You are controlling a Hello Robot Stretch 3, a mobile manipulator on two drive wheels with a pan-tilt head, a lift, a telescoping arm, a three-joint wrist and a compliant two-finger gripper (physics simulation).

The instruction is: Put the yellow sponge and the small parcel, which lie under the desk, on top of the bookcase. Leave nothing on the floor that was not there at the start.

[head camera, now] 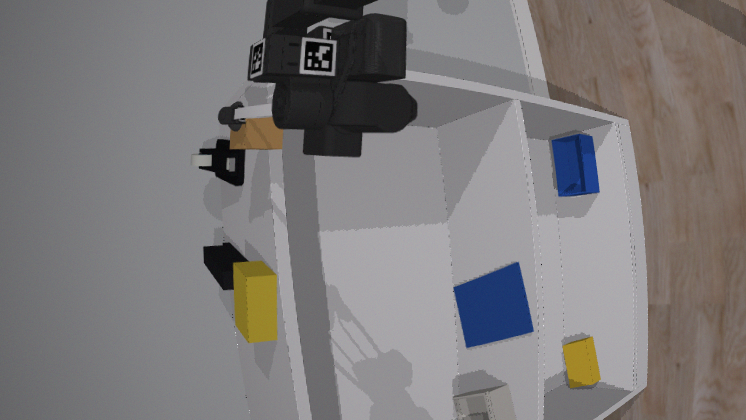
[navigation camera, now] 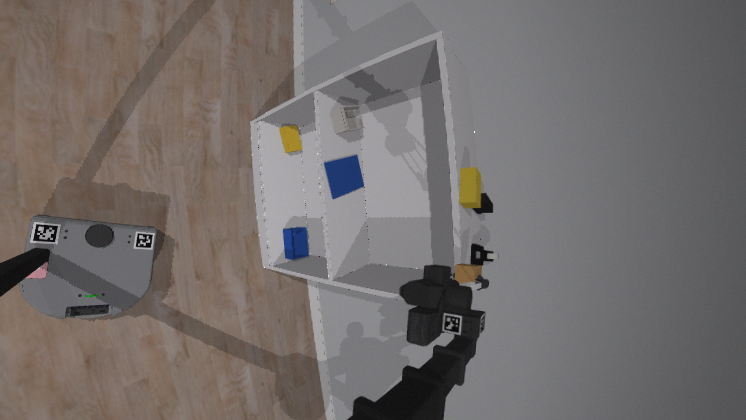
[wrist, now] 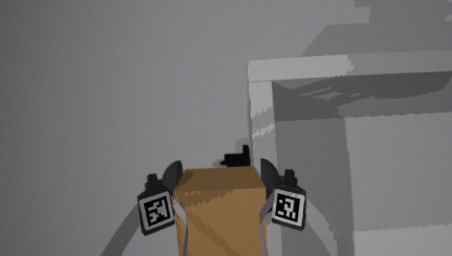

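Pixels of known places: gripper, between the fingertips: point(head camera: 251, 118) point(navigation camera: 470, 280); robot's base, origin of its link: point(navigation camera: 100, 234).
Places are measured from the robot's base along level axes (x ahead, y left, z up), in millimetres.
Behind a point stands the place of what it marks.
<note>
The small parcel point(head camera: 259, 134) @[x 3, y -642, z 1090 mm] point(navigation camera: 467, 272) @[x 5, y -641, z 1090 mm] point(wrist: 222, 220), an orange-brown box, is between the fingers of my gripper point(head camera: 250, 129) @[x -19, y -690, z 1086 mm] point(navigation camera: 471, 277) @[x -19, y -690, z 1086 mm] point(wrist: 222, 177) @[x -19, y -690, z 1086 mm], which is shut on it. The parcel is at one end of the top of the white bookcase point(head camera: 293, 333) @[x 265, y -622, z 1049 mm] point(navigation camera: 448, 130) @[x 377, y -593, z 1047 mm] point(wrist: 261, 100); whether it touches the top I cannot tell. A yellow block point(head camera: 255, 305) @[x 229, y -651, z 1093 mm] point(navigation camera: 470, 187) @[x 229, y -651, z 1090 mm], which looks like the yellow sponge, stands upright on the bookcase top, apart from the parcel. The wrist hides part of the parcel in the head view. The desk does not show.
A black tape dispenser point(head camera: 228, 162) @[x 46, y -812, z 1084 mm] point(navigation camera: 478, 254) @[x 50, y -795, z 1085 mm] is close beside the parcel. A black object point(head camera: 221, 265) @[x 201, y -769, z 1109 mm] point(navigation camera: 486, 202) @[x 206, y -752, z 1115 mm] is behind the yellow block. Shelves hold a blue panel point(head camera: 493, 306) @[x 336, y -728, z 557 mm], a blue box point(head camera: 575, 164) @[x 34, y -854, z 103 mm], another yellow block point(head camera: 581, 363) @[x 593, y -706, z 146 mm] and a pale box point(head camera: 485, 404) @[x 574, y -702, z 560 mm].
</note>
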